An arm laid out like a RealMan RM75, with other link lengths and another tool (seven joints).
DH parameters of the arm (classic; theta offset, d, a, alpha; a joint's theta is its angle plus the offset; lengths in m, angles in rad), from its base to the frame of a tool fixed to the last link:
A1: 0 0.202 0 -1.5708
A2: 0 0 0 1.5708
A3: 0 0.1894 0 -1.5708
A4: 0 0 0 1.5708
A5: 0 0.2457 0 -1.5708
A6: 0 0 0 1.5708
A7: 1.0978 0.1 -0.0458 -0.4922
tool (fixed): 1.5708 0.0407 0 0
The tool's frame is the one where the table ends.
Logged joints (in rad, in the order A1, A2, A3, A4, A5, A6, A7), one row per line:
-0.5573, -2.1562, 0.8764, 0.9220, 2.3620, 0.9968, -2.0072
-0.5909, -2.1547, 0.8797, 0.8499, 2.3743, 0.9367, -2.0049
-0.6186, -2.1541, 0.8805, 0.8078, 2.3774, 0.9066, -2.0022
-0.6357, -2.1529, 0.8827, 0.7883, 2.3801, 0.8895, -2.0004
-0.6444, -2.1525, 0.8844, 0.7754, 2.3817, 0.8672, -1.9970
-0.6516, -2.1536, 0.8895, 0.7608, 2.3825, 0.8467, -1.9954
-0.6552, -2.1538, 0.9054, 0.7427, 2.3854, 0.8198, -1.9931
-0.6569, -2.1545, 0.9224, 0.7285, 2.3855, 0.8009, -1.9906
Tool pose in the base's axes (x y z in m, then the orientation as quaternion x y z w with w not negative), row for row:
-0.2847, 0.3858, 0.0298, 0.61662, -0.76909, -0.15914, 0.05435
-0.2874, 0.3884, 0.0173, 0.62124, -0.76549, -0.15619, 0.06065
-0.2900, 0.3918, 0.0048, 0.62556, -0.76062, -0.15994, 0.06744
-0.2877, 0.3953, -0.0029, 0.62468, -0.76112, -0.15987, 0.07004
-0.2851, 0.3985, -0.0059, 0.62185, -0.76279, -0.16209, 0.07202
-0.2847, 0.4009, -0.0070, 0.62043, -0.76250, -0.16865, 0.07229
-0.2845, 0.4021, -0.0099, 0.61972, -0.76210, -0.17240, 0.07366
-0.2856, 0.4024, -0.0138, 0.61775, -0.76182, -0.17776, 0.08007
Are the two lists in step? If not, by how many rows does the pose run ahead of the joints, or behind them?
The pose runs 1 row behind the joints: the pose in row i belongs to the joints in row i - 1.
